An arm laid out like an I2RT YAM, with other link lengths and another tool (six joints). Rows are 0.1 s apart.
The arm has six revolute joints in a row. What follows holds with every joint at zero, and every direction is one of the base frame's.
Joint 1 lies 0.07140 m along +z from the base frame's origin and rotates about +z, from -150.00 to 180.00 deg.
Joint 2 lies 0.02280 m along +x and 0.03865 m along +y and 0.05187 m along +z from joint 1 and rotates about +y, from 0.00 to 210.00 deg.
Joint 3 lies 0.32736 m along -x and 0.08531 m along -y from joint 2 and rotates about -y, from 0.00 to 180.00 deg.
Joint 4 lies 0.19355 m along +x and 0.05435 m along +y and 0.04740 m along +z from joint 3 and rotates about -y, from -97.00 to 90.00 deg.
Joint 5 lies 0.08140 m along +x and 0.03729 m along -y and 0.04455 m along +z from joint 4 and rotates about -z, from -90.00 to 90.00 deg.
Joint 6 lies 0.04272 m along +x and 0.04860 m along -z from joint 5 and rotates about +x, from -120.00 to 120.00 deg.
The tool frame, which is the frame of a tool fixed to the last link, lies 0.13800 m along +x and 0.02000 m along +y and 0.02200 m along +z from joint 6; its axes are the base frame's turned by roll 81.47, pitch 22.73 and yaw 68.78 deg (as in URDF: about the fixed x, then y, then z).
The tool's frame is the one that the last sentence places.
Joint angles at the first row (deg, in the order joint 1, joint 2, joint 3, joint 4, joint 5, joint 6):
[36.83 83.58 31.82 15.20 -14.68 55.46]
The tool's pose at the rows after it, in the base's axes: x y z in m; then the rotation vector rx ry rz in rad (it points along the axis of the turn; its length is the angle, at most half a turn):
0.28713, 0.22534, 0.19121, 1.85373, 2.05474, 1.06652
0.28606, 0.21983, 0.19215, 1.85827, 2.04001, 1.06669
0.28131, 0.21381, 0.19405, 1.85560, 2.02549, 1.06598
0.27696, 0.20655, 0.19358, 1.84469, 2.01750, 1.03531
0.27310, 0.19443, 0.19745, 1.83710, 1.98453, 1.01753
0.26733, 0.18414, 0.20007, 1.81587, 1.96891, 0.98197
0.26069, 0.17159, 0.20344, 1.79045, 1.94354, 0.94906
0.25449, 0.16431, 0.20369, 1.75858, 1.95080, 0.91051
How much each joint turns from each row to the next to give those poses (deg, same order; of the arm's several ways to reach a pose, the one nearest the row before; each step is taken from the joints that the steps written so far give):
[-0.62 0.18 0.00 -0.08 -0.79 -0.26]
[-0.53 -0.96 -0.62 -0.18 0.18 -0.09]
[0.00 -1.84 -0.87 -0.70 0.70 -0.09]
[0.00 -1.77 -0.01 -2.63 1.23 -0.88]
[-0.52 -2.89 -0.17 -2.73 1.58 -0.79]
[0.00 -2.82 0.61 -4.21 1.84 -1.32]
[0.00 -3.34 0.35 -4.13 2.29 -1.40]
[0.00 -1.93 0.87 -4.05 1.06 -1.84]

